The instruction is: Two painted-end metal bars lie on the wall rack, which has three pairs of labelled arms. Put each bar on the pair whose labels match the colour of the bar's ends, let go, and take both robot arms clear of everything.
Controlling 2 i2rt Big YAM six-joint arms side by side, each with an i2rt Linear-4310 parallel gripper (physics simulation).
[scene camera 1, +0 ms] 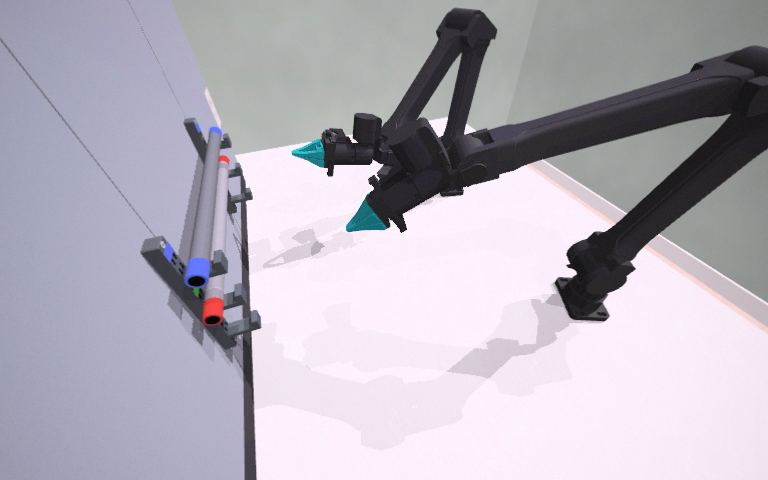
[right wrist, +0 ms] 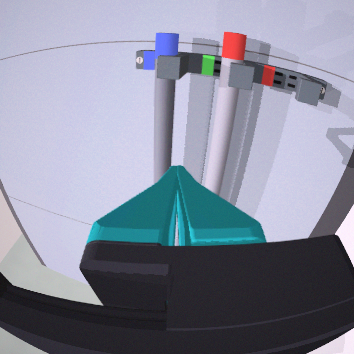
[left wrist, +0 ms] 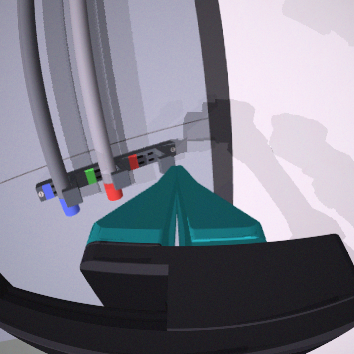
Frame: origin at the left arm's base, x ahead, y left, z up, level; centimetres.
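Where they show: left gripper, between the fingertips: (scene camera 1: 346, 229) (left wrist: 176, 174); right gripper, between the fingertips: (scene camera 1: 291, 152) (right wrist: 176, 174); left arm's base, origin of its link: (scene camera 1: 579, 299).
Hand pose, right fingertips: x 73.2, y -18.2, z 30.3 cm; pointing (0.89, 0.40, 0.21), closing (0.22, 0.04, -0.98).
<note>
Each offset is from my right fingertips to the centre of the thing. "*": to the spot under its first point.
The blue-ended bar @[dx +7.7, dy +21.6, dz +5.0 cm] (scene camera 1: 206, 198) (left wrist: 39, 100) (right wrist: 164, 120) rests on the blue-labelled arms of the wall rack @[* dx +1.4, dy +42.8, dz +9.5 cm] (scene camera 1: 154, 250) (left wrist: 41, 193) (right wrist: 140, 60). The red-ended bar @[dx +8.7, dy +22.1, dz -2.5 cm] (scene camera 1: 219, 226) (left wrist: 93, 95) (right wrist: 225, 120) rests on the middle, green-labelled arms. The red-labelled arm tips @[* dx -3.4, dy +40.4, dz -9.7 cm] (scene camera 1: 254, 320) (left wrist: 166, 163) (right wrist: 308, 92) carry no bar. My left gripper (scene camera 1: 347, 229) (left wrist: 176, 174) is shut and empty, away from the rack to its right in scene camera 1. My right gripper (scene camera 1: 293, 152) (right wrist: 176, 174) is also shut and empty, apart from the bars, nearer the rack's far end.
The wall panel (scene camera 1: 84, 339) carries the rack and ends at a dark edge strip (scene camera 1: 249, 418) (left wrist: 215, 75). The left arm's base (scene camera 1: 583, 305) stands at the right in scene camera 1. The left arm's wrist partly overlaps the right arm in that view. Arm shadows fall across the pale floor.
</note>
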